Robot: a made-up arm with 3 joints.
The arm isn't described. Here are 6 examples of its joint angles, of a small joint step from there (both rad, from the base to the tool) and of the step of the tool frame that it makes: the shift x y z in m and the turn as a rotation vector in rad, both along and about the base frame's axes.
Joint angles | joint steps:
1: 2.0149 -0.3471 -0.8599 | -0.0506 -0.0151 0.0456
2: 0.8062 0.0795 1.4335 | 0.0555 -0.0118 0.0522
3: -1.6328 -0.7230 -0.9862 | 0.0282 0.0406 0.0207
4: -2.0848 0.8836 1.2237 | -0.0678 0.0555 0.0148
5: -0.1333 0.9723 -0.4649 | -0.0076 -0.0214 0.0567
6: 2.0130 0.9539 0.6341 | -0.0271 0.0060 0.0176
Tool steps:
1: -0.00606 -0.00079 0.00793 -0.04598 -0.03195 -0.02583
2: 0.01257 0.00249 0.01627 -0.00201 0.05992 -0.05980
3: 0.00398 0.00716 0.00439 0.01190 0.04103 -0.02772
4: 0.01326 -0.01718 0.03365 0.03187 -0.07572 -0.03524
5: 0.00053 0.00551 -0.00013 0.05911 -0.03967 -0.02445
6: -0.01157 -0.00148 -0.00389 -0.01103 -0.03701 0.00010
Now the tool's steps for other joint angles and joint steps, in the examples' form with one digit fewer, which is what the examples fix.
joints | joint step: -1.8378 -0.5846 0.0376 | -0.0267 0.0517 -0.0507
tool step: 0.0224 0.0048 0.0043 -0.0063 -0.0541 -0.0871
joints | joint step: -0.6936 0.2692 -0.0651 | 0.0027 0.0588 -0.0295
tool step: 0.0101 -0.0090 -0.0117 -0.0738 0.0055 -0.0307
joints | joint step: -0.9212 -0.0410 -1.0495 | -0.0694 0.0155 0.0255
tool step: 0.0185 -0.0006 -0.0117 0.0162 -0.0651 -0.0118
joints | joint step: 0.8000 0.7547 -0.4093 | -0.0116 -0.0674 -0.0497
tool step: 0.0113 0.0164 0.0052 0.0508 0.0090 -0.0030
